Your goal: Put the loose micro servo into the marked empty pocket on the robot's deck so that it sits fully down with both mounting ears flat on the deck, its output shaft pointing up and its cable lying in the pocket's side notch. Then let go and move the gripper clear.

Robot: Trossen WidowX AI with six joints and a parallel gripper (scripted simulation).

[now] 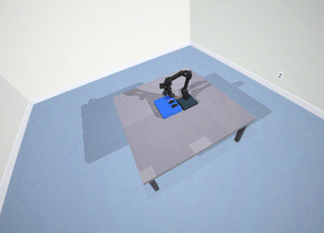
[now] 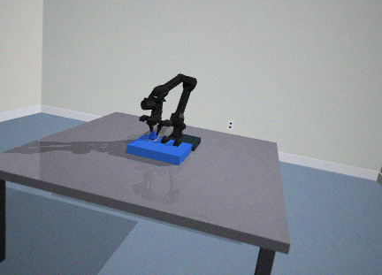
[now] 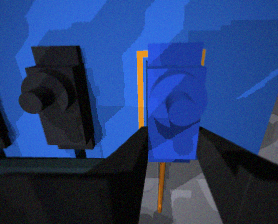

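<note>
Right now my gripper tip is 120 mm short of the blue deck, 70 mm to the right of it and 50 mm above it.
</note>
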